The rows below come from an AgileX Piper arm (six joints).
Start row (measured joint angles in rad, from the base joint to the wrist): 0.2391, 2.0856, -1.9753, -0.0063, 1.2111, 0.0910
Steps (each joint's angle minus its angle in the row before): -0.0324, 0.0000, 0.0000, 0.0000, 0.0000, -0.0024; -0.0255, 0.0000, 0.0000, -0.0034, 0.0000, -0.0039; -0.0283, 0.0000, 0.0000, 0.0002, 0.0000, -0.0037; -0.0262, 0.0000, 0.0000, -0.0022, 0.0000, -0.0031; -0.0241, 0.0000, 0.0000, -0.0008, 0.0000, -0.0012; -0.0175, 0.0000, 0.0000, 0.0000, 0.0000, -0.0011; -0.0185, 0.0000, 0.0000, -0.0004, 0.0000, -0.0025; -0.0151, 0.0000, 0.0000, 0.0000, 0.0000, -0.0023; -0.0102, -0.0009, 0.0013, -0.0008, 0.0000, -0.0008; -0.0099, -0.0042, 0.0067, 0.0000, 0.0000, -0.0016; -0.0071, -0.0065, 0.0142, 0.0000, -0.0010, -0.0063; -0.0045, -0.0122, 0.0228, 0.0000, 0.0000, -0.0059; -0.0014, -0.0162, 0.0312, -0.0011, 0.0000, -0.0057; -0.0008, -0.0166, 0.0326, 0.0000, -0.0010, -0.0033; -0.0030, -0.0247, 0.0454, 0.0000, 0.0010, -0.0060; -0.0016, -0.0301, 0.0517, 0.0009, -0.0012, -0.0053
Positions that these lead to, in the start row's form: 0.2067, 2.0856, -1.9753, -0.0063, 1.2111, 0.0886; 0.1812, 2.0856, -1.9753, -0.0097, 1.2111, 0.0847; 0.1529, 2.0856, -1.9753, -0.0095, 1.2111, 0.0810; 0.1267, 2.0856, -1.9753, -0.0117, 1.2111, 0.0779; 0.1026, 2.0856, -1.9753, -0.0125, 1.2111, 0.0767; 0.0851, 2.0856, -1.9753, -0.0125, 1.2111, 0.0756; 0.0666, 2.0856, -1.9753, -0.0129, 1.2111, 0.0731; 0.0515, 2.0856, -1.9753, -0.0129, 1.2111, 0.0708; 0.0413, 2.0847, -1.9740, -0.0137, 1.2111, 0.0700; 0.0314, 2.0805, -1.9673, -0.0137, 1.2111, 0.0684; 0.0243, 2.0740, -1.9531, -0.0137, 1.2101, 0.0621; 0.0198, 2.0618, -1.9303, -0.0137, 1.2101, 0.0562; 0.0184, 2.0456, -1.8991, -0.0148, 1.2101, 0.0505; 0.0176, 2.0290, -1.8665, -0.0148, 1.2091, 0.0472; 0.0146, 2.0043, -1.8211, -0.0148, 1.2101, 0.0412; 0.0130, 1.9742, -1.7694, -0.0139, 1.2089, 0.0359
